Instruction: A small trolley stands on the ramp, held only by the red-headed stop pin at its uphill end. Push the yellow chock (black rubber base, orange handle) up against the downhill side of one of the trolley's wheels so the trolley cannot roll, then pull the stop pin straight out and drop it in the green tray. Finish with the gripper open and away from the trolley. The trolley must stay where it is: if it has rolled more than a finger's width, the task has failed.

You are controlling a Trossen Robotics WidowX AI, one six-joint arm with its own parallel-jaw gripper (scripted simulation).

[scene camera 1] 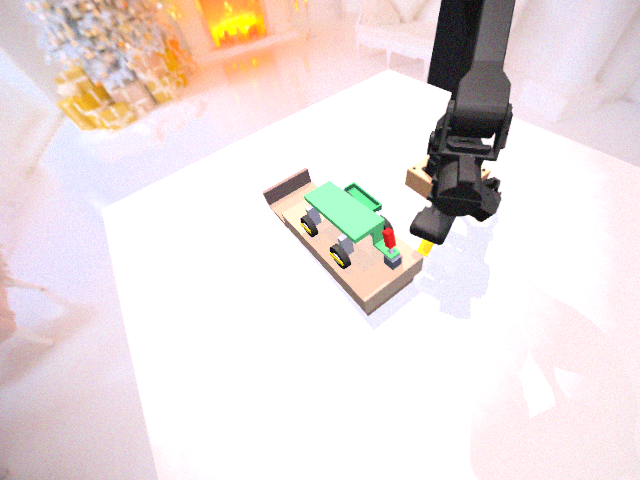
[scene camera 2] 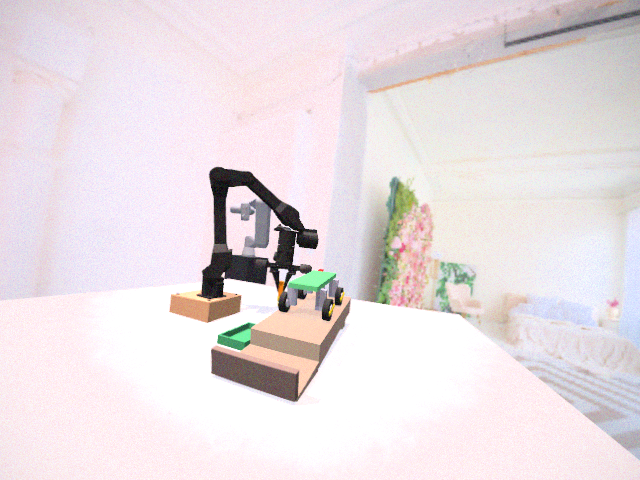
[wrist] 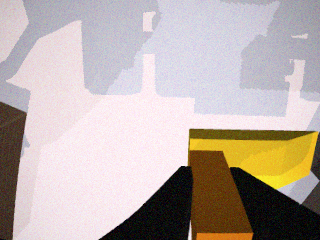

Labels:
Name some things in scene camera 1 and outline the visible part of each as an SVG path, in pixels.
My gripper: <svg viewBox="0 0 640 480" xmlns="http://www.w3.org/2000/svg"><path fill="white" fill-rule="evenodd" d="M496 177L481 181L481 206L475 213L470 214L478 222L483 222L494 215L502 202L502 192L499 192L501 180ZM436 170L430 182L432 188L426 197L426 200L431 201L430 207L425 206L422 211L417 213L410 225L409 231L412 235L433 244L443 245L456 217L445 215L436 208L435 200L439 175Z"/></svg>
A trolley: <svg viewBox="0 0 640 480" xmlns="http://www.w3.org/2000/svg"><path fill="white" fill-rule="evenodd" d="M304 195L305 201L310 205L305 208L307 215L300 218L300 224L309 236L314 237L318 234L316 226L322 222L320 214L343 233L337 237L339 244L336 243L329 248L330 256L333 257L342 269L346 269L351 265L348 255L354 252L353 243L358 243L368 235L372 237L373 246L390 260L401 254L400 250L393 247L394 253L391 255L388 253L389 248L385 246L382 231L387 228L394 231L389 220L378 211L373 212L356 200L342 186L338 187L331 181L328 181Z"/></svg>

